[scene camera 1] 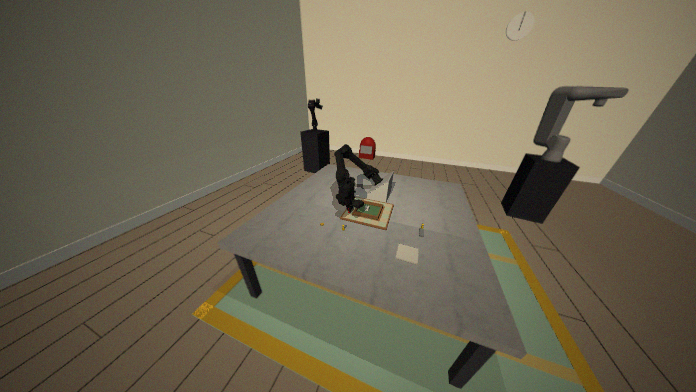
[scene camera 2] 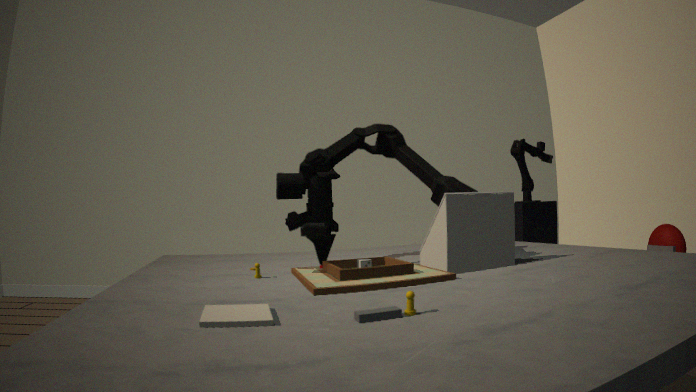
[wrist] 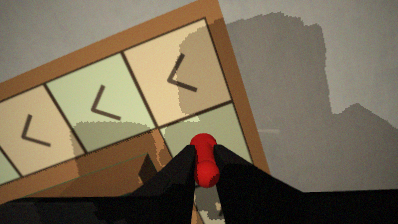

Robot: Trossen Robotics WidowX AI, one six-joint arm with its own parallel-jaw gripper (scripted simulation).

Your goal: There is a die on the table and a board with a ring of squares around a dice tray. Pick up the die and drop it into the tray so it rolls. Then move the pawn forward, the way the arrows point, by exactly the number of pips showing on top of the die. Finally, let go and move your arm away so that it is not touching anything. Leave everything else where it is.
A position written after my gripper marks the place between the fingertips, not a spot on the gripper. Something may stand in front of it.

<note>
In view: my gripper (scene camera 2: 322,264), a red pawn (wrist: 206,174) and a flat tile (scene camera 2: 247,315).
My gripper is seen too in the wrist view (wrist: 203,152). The wrist view does not show the flat tile: it is out of frame.
</note>
